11 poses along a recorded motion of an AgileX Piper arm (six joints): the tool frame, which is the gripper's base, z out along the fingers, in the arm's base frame.
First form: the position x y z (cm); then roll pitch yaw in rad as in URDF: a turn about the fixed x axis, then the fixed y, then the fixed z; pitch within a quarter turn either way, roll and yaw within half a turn.
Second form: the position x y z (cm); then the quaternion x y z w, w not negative. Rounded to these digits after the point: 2 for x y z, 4 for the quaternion.
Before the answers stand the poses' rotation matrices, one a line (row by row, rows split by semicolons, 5 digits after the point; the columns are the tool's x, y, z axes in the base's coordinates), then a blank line. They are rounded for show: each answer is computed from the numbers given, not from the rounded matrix.
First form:
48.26, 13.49, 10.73, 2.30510, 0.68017, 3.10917
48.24, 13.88, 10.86, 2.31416, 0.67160, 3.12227
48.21, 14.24, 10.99, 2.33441, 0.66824, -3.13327
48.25, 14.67, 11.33, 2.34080, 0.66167, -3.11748
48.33, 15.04, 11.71, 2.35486, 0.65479, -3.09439
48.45, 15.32, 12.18, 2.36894, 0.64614, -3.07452
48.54, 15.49, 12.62, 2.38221, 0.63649, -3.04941
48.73, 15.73, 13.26, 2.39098, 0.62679, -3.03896
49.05, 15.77, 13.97, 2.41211, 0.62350, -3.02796
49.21, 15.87, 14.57, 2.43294, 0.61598, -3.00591
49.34, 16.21, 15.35, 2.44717, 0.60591, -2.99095
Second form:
-0.77706 -0.44488 0.44527; 0.02520 0.68485 0.72825; -0.62893 0.57711 -0.52096
-0.78268 -0.44493 0.43526; 0.01513 0.68549 0.72792; -0.62224 0.57631 -0.52979
-0.78489 -0.45331 0.42245; -0.00653 0.68779 0.72588; -0.61961 0.56698 -0.54280
-0.78874 -0.45776 0.41030; -0.01902 0.68530 0.72801; -0.61444 0.56641 -0.54923
-0.79229 -0.46404 0.39616; -0.03743 0.68503 0.72755; -0.60899 0.56161 -0.56011
-0.79662 -0.46734 0.38339; -0.05351 0.68628 0.72536; -0.60211 0.55732 -0.57171
-0.80077 -0.47424 0.36587; -0.07403 0.68451 0.72523; -0.59438 0.55366 -0.58325
-0.80565 -0.47289 0.35679; -0.08298 0.68643 0.72244; -0.58655 0.55243 -0.59227
-0.80660 -0.47117 0.35692; -0.09205 0.69659 0.71154; -0.58388 0.54108 -0.60524
-0.80871 -0.47526 0.34659; -0.11041 0.70140 0.70417; -0.57776 0.53120 -0.61970
-0.81268 -0.47565 0.33663; -0.12336 0.70503 0.69837; -0.56951 0.52602 -0.63163

48.26, 13.49, 10.73, -0.1215, 0.8635, 0.3779, 0.3110
48.24, 13.88, 10.86, -0.1241, 0.8657, 0.3766, 0.3054
48.21, 14.24, 10.99, -0.1324, 0.8683, 0.3723, 0.3000
48.25, 14.67, 11.33, -0.1371, 0.8694, 0.3722, 0.2947
48.33, 15.04, 11.71, -0.1439, 0.8714, 0.3698, 0.2884
48.45, 15.32, 12.18, -0.1490, 0.8739, 0.3670, 0.2819
48.54, 15.49, 12.62, -0.1565, 0.8759, 0.3650, 0.2741
48.73, 15.73, 13.26, -0.1583, 0.8781, 0.3630, 0.2686
49.05, 15.77, 13.97, -0.1597, 0.8815, 0.3552, 0.2668
49.21, 15.87, 14.57, -0.1655, 0.8846, 0.3491, 0.2612
49.34, 16.21, 15.35, -0.1688, 0.8873, 0.3450, 0.2553

